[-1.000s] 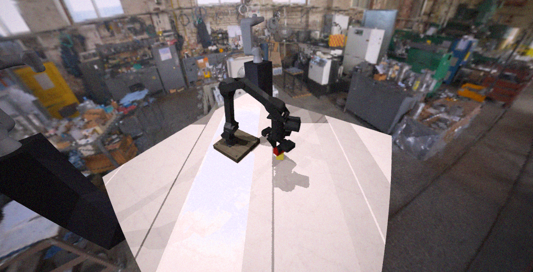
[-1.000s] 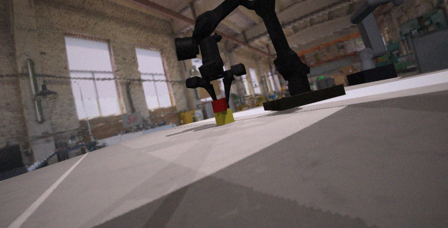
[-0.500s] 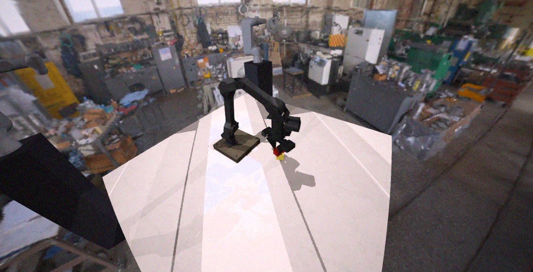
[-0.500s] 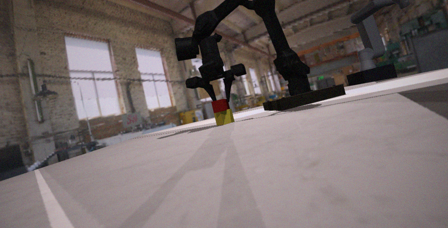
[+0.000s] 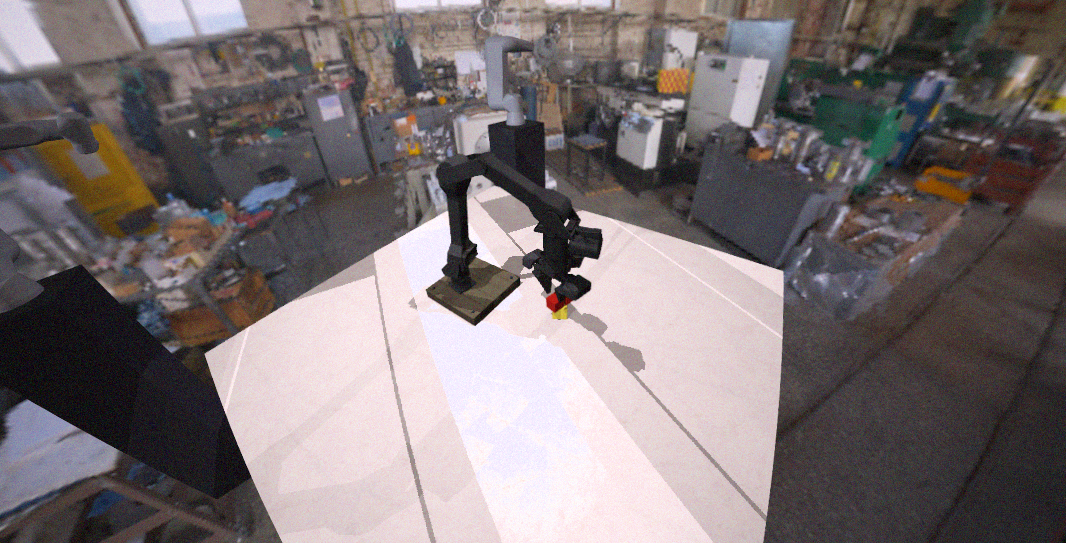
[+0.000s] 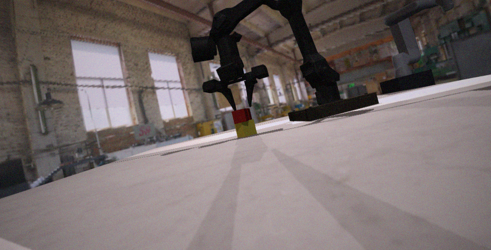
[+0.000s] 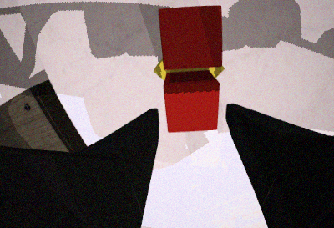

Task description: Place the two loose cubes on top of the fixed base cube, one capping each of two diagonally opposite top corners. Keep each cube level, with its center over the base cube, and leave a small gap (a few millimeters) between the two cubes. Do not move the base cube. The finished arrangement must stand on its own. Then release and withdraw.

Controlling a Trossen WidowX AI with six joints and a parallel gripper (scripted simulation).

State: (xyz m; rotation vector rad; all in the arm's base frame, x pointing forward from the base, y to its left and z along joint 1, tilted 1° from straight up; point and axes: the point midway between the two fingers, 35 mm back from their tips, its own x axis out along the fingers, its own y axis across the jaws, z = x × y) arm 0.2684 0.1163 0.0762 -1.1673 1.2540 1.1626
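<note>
Now: gripper tip 60 mm above the yellow cube and 20 mm to the right of it.
</note>
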